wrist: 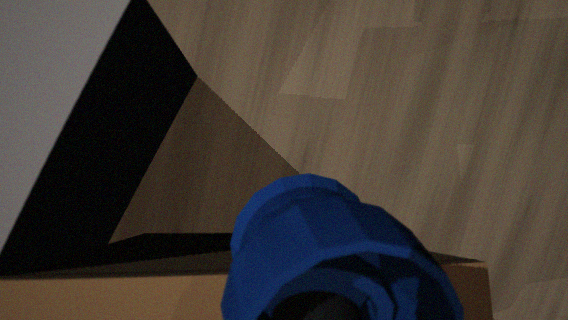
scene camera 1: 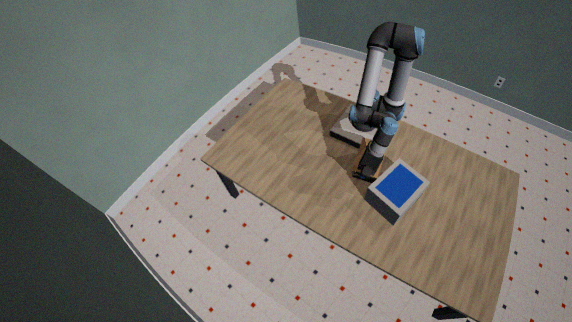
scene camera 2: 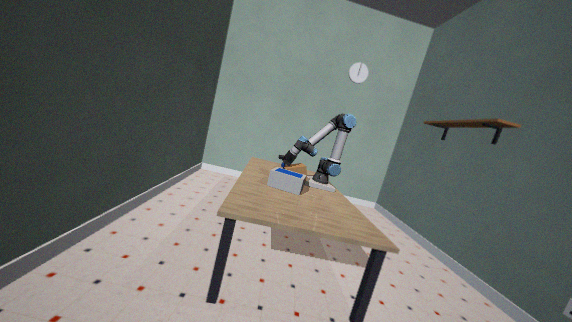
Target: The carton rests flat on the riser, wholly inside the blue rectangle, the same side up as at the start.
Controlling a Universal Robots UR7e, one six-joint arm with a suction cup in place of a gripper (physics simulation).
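Frame: origin at the arm's base, x ahead, y left, z up, level; millimetres.
Seen in the pictures: end effector, tool point: (wrist: 307,216) (scene camera 2: 281,167); arm's base, origin of the base link: (scene camera 2: 320,181).
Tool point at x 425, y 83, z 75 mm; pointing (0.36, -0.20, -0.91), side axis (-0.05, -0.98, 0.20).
Observation:
Pixels of each thing's top centre, then the offset from my tool point to it. Level surfaces: height alone.
- wooden table, its level: 118 mm down
- grey riser, middle of its top: (scene camera 1: 399,184) (scene camera 2: 289,172) 12 mm back, 187 mm left, 2 mm up
- blue rectangle, middle of its top: (scene camera 1: 399,184) (scene camera 2: 289,172) 12 mm back, 187 mm left, 2 mm up
The brown carton (scene camera 1: 359,160) (scene camera 2: 299,165) (wrist: 98,296) lies flat on the wooden table (scene camera 1: 279,168) (scene camera 2: 279,207), close beside the grey riser (scene camera 1: 378,202) (scene camera 2: 283,182) (wrist: 39,79). The blue rectangle (scene camera 1: 399,184) (scene camera 2: 288,172) on the riser's top is bare. My blue suction cup (scene camera 1: 362,174) (scene camera 2: 283,164) (wrist: 337,254) is down on the carton's top, near the end that faces the riser, and is sealed on it. The arm hides most of the carton in scene camera 1. The carton still rests on the table.
The arm's base plate (scene camera 1: 345,134) (scene camera 2: 322,186) sits on the table just behind the carton. The riser's dark side wall (wrist: 98,159) stands right next to the carton. A wall shelf (scene camera 2: 472,124) and a clock (scene camera 2: 358,72) are far off.

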